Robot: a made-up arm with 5 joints. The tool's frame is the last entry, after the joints.
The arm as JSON. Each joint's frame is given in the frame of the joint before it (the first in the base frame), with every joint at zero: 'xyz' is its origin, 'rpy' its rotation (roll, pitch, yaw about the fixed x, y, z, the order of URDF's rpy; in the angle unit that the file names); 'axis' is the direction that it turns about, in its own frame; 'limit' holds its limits. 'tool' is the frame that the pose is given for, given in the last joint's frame.
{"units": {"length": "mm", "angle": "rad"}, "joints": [
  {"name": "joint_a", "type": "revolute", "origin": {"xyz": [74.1, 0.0, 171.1], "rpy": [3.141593, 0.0, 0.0]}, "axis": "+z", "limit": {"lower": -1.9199, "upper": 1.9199}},
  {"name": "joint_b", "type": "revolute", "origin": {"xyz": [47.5, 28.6, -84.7], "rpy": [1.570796, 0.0, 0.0]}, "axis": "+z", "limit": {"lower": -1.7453, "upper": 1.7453}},
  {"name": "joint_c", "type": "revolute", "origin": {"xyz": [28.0, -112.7, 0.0], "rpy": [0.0, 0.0, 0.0]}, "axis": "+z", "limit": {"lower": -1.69, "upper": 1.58}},
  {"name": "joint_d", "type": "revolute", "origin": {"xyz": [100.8, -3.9, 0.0], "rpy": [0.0, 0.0, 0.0]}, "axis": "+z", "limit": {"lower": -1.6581, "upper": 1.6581}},
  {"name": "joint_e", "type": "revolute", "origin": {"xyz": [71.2, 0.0, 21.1], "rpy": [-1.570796, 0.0, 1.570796]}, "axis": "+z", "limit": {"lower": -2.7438, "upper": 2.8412}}
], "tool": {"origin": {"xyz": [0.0, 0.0, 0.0], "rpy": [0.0, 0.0, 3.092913]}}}
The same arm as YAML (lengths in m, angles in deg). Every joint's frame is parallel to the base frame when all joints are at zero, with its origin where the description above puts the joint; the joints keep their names.
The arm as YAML. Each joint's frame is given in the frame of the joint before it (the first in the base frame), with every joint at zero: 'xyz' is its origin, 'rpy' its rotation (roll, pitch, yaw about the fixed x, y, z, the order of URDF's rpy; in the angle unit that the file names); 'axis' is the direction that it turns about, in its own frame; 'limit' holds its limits. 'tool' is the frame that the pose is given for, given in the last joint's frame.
units:
  length: m
  angle: deg
joints:
  - name: joint_a
    type: revolute
    origin:
      xyz: [0.0741, 0.0, 0.1711]
      rpy: [0.0, 0.0, 0.0]
    axis: [0.0, 0.0, -1.0]
    limit:
      lower: -110.0
      upper: 110.0
  - name: joint_b
    type: revolute
    origin:
      xyz: [0.0475, -0.0286, 0.0847]
      rpy: [0.0, 0.0, 0.0]
    axis: [0.0, 1.0, 0.0]
    limit:
      lower: -100.0
      upper: 100.0
  - name: joint_c
    type: revolute
    origin:
      xyz: [0.028, 0.0, 0.1127]
      rpy: [0.0, 0.0, 0.0]
    axis: [0.0, 1.0, 0.0]
    limit:
      lower: -96.83
      upper: 90.53
  - name: joint_d
    type: revolute
    origin:
      xyz: [0.1008, 0.0, 0.0039]
      rpy: [0.0, 0.0, 0.0]
    axis: [0.0, 1.0, 0.0]
    limit:
      lower: -95.0
      upper: 95.0
  - name: joint_e
    type: revolute
    origin:
      xyz: [0.0712, 0.0211, 0.0]
      rpy: [0.0, 0.0, 0.0]
    axis: [-1.0, 0.0, 0.0]
    limit:
      lower: -157.21
      upper: 162.79
tool:
  origin:
    xyz: [0.0, 0.0, 0.0]
    rpy: [90.0, -87.21, -90.0]

